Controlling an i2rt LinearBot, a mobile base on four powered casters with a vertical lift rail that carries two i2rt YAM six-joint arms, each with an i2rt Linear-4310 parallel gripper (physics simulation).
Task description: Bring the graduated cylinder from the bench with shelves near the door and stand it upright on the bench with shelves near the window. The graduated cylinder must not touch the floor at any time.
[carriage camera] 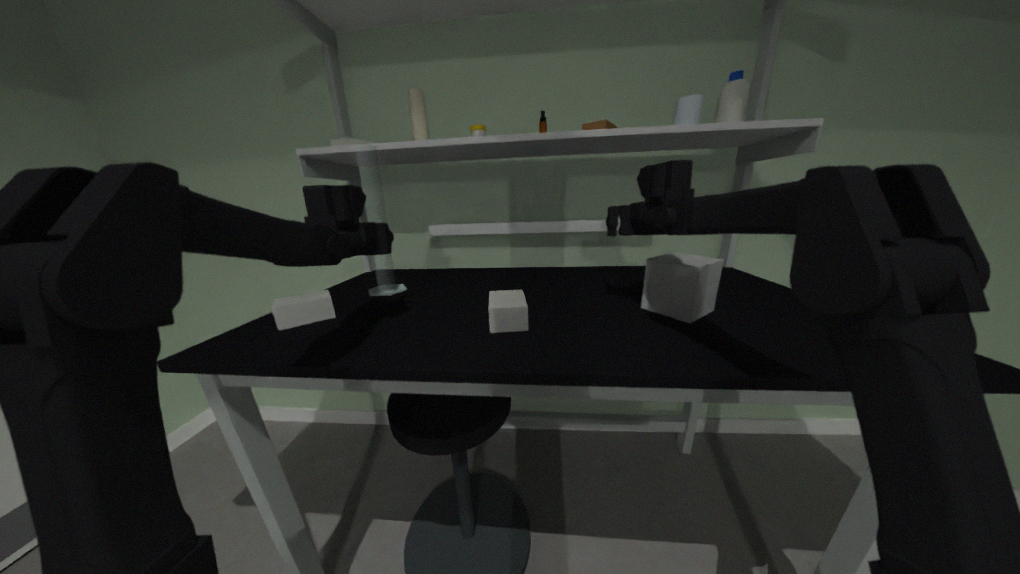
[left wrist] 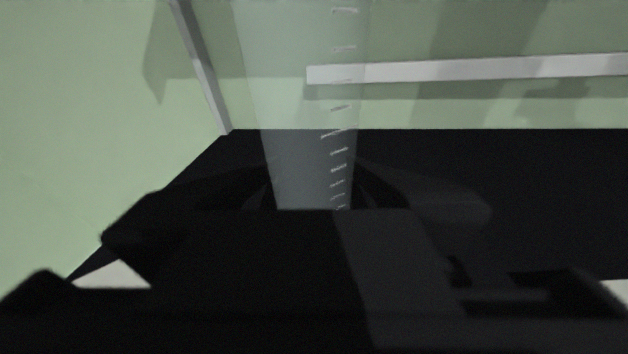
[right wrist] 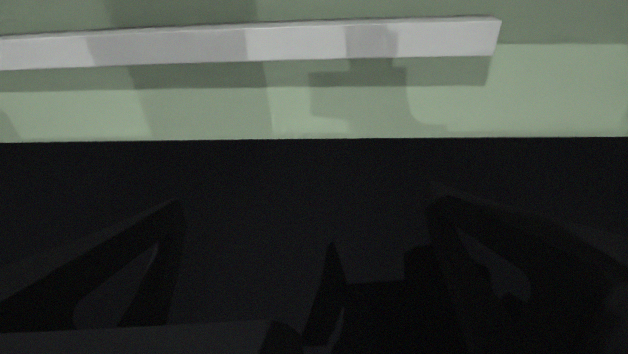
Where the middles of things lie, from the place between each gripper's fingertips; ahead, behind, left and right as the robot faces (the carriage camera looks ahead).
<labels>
Now: the graduated cylinder (carriage camera: 367,159) 30 mm behind my left hand and 30 mm above it.
The graduated cylinder is 9 cm behind my right hand, 61 cm to the left of it and 2 cm above it.
</labels>
